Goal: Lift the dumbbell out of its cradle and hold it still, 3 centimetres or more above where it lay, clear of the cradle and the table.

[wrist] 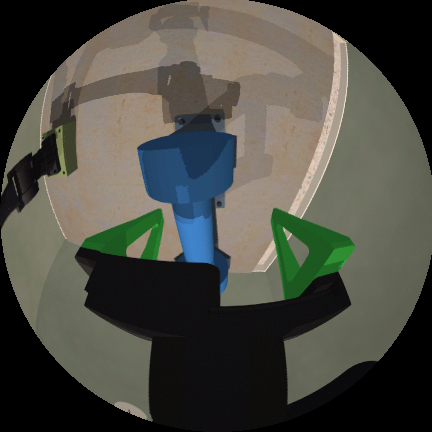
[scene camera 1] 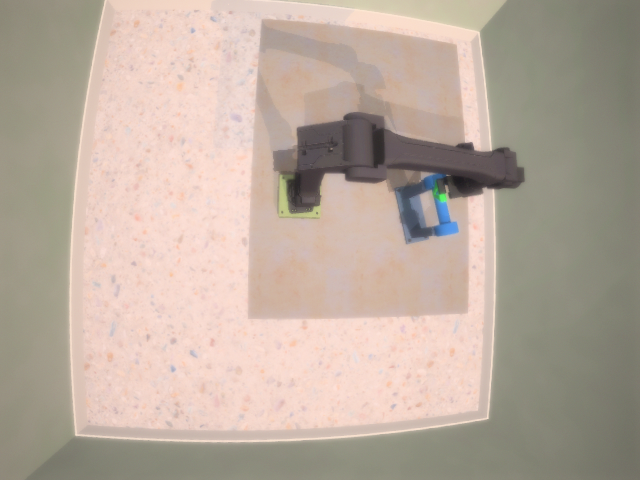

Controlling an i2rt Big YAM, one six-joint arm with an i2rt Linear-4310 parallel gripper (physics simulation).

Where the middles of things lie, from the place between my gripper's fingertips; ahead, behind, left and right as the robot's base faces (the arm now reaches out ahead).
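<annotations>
Positions counted from my hand: blue dumbbell [scene camera 1: 446, 227], 4 cm to the right, 2 cm behind, 1 cm below; cradle [scene camera 1: 408, 198], 4 cm to the right, 2 cm behind, 13 cm below. Going by their middles, the blue dumbbell is the nearest to my hand of the things named here.
</annotations>
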